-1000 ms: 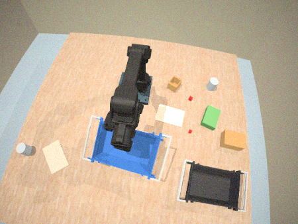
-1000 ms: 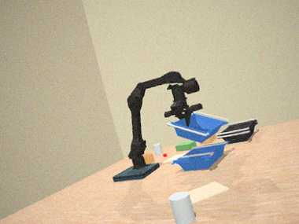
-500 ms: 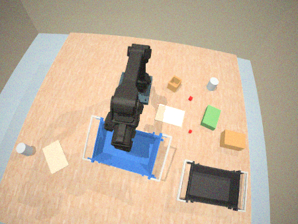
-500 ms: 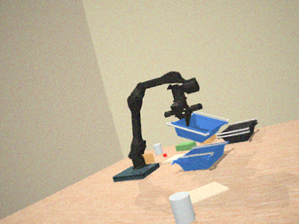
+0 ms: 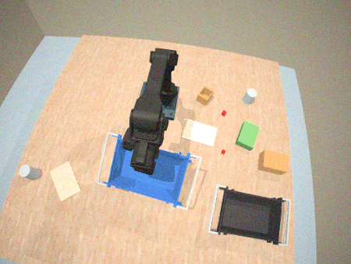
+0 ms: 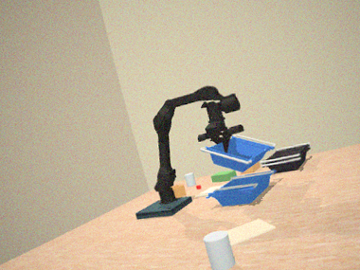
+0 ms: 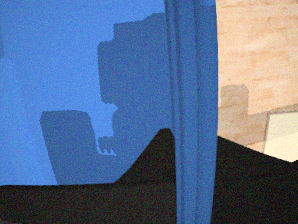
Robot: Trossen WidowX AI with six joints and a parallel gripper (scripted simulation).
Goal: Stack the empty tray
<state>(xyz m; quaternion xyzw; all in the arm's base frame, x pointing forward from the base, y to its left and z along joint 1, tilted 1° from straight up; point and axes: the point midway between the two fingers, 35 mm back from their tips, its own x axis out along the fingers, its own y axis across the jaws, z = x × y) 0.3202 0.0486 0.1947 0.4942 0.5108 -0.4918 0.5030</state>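
Right now my gripper tip is 70 mm short of the blue tray. Round my gripper tip: green block (260 mm behind, 370 mm to the left, 160 mm below); small brown box (410 mm behind, 120 mm to the left, 170 mm below); orange box (160 mm behind, 510 mm to the left, 150 mm below).
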